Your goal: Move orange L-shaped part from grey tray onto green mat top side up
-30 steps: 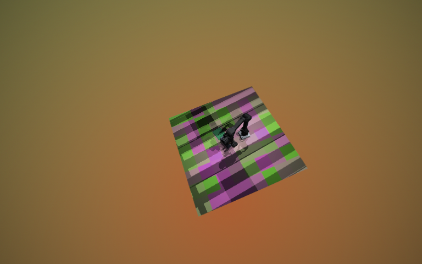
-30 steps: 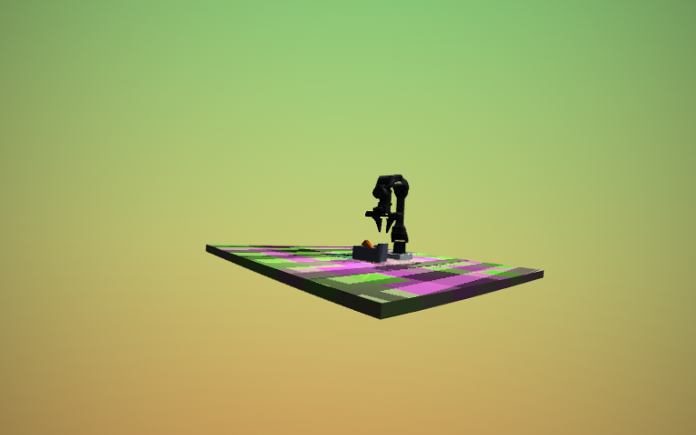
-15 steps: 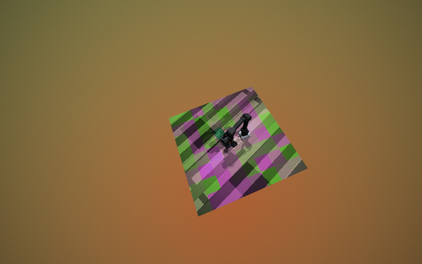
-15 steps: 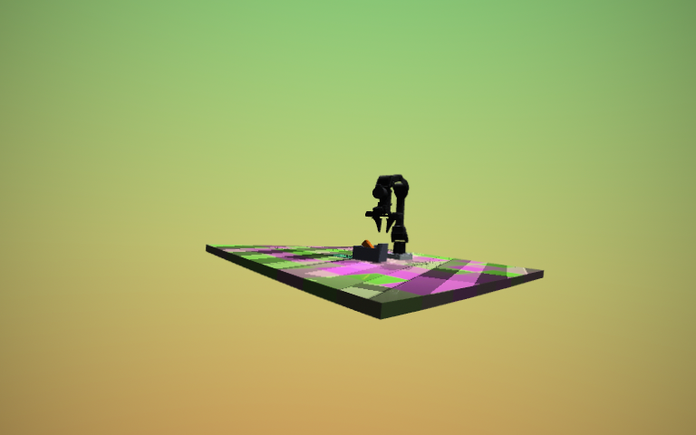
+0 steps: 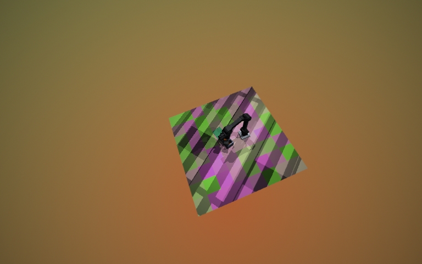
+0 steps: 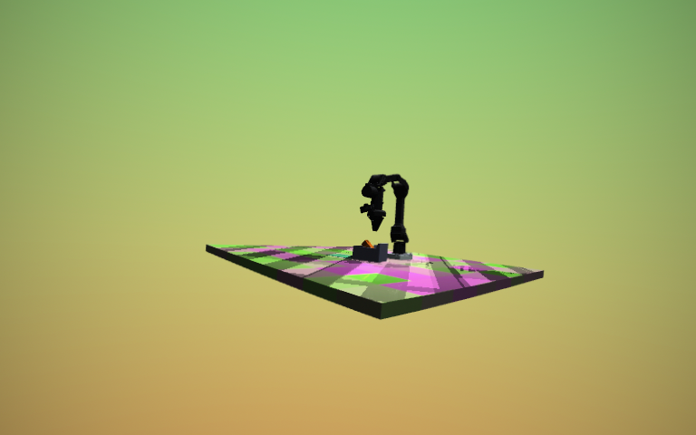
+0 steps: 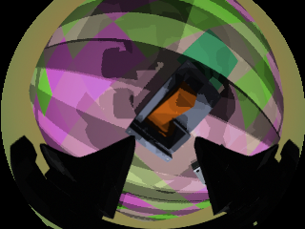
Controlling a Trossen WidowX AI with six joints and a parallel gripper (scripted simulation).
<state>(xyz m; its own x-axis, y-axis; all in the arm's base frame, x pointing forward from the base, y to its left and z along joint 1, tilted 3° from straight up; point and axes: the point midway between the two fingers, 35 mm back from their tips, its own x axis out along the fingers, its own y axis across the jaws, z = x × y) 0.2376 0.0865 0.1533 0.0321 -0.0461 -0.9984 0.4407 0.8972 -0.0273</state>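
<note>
My gripper tip is 10 mm past the orange L-shaped part, 10 mm to the left of it and 100 mm above it. From my gripper tip the other things lie so: green mat: 60 mm ahead, 170 mm to the right, 160 mm below.
</note>
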